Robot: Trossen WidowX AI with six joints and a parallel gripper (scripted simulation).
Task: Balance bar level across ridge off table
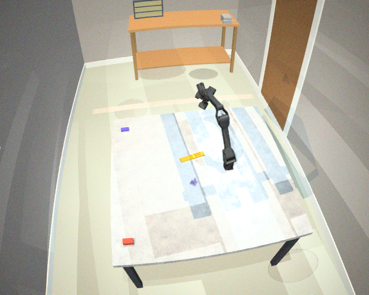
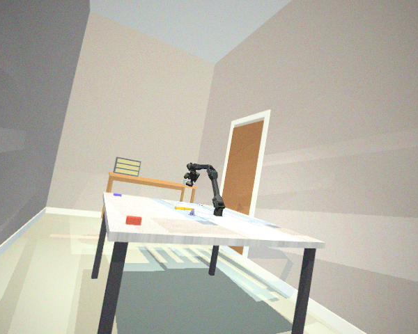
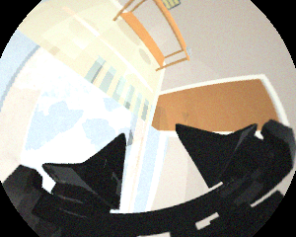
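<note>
The yellow bar lies 41 cm to the left of my gripper tip, 21 cm ahead of it and 19 cm below it. Round my gripper tip: blue block 70 cm ahead, 19 cm below, 4 cm to the left; then red block 104 cm to the left, 70 cm ahead, 19 cm below.
</note>
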